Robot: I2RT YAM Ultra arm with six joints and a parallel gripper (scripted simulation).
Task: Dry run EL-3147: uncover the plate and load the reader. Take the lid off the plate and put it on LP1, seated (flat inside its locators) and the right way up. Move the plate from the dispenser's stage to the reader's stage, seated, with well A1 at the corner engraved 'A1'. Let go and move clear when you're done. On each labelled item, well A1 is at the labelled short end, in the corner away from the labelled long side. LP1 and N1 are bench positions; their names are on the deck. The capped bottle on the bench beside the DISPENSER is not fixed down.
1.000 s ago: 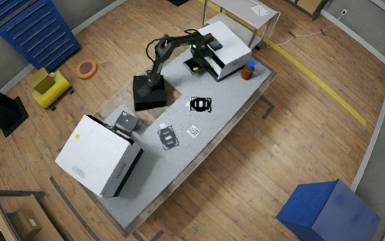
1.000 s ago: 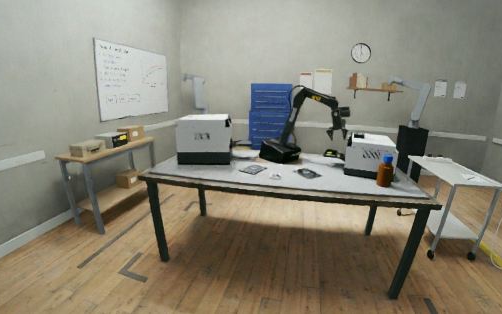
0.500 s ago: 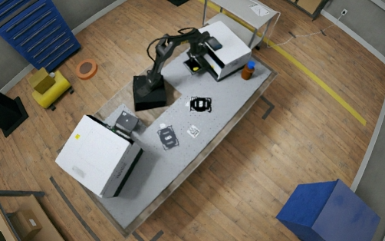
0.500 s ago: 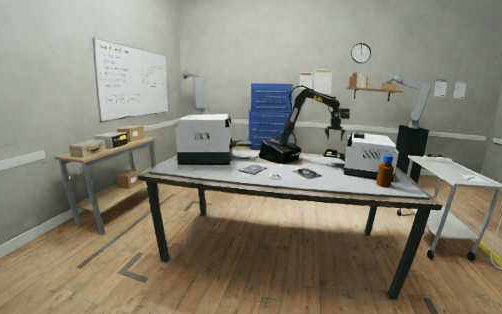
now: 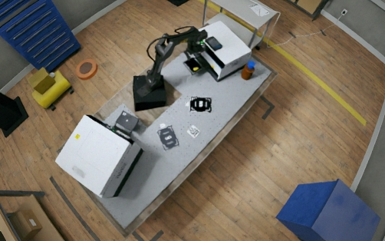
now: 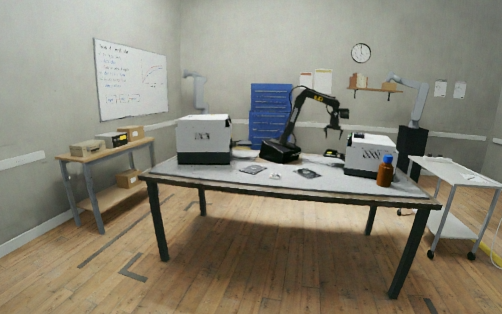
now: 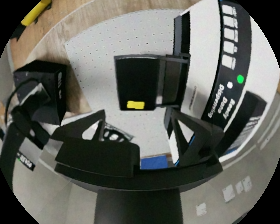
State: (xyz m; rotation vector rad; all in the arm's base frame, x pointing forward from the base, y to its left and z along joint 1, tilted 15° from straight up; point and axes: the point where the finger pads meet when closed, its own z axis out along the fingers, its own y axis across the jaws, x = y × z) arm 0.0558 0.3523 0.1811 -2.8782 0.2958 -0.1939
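My hand is 10 cm above the dark lidded plate. From my hand the other things lie so: brown capped bottle 33 cm ahead, 30 cm to the left, 9 cm below.
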